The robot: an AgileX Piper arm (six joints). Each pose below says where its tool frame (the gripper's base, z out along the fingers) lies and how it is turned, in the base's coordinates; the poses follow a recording.
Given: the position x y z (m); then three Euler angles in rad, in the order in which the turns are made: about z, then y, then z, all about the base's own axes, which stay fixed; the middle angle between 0 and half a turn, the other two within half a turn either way.
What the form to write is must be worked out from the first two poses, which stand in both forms.
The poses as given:
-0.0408 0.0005 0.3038 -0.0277 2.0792 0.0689
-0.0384 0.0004 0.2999 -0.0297 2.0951 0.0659
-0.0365 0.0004 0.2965 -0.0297 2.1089 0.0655
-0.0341 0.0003 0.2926 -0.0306 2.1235 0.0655
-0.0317 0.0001 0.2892 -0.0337 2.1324 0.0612
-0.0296 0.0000 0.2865 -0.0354 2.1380 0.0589
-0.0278 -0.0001 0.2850 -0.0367 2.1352 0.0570
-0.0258 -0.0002 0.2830 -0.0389 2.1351 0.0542
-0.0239 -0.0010 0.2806 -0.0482 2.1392 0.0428
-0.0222 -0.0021 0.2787 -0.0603 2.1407 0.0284
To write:
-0.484 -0.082 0.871 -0.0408; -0.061 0.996 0.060 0.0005; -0.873 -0.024 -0.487 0.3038; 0 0 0 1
-0.497 -0.081 0.864 -0.0384; -0.063 0.996 0.057 0.0004; -0.865 -0.026 -0.501 0.2999; 0 0 0 1
-0.509 -0.081 0.857 -0.0365; -0.063 0.996 0.056 0.0004; -0.858 -0.025 -0.513 0.2965; 0 0 0 1
-0.522 -0.081 0.849 -0.0341; -0.065 0.996 0.056 0.0003; -0.851 -0.026 -0.525 0.2926; 0 0 0 1
-0.529 -0.079 0.845 -0.0317; -0.066 0.996 0.052 0.0001; -0.846 -0.029 -0.533 0.2892; 0 0 0 1
-0.534 -0.078 0.842 -0.0296; -0.067 0.997 0.050 0.0000; -0.843 -0.030 -0.537 0.2865; 0 0 0 1
-0.532 -0.077 0.844 -0.0278; -0.067 0.997 0.048 -0.0001; -0.844 -0.031 -0.535 0.2850; 0 0 0 1
-0.532 -0.075 0.844 -0.0258; -0.068 0.997 0.046 -0.0002; -0.844 -0.033 -0.535 0.2830; 0 0 0 1
-0.535 -0.069 0.842 -0.0239; -0.071 0.997 0.036 -0.0010; -0.842 -0.041 -0.538 0.2806; 0 0 0 1
-0.537 -0.061 0.842 -0.0222; -0.076 0.997 0.024 -0.0021; -0.840 -0.051 -0.540 0.2787; 0 0 0 1

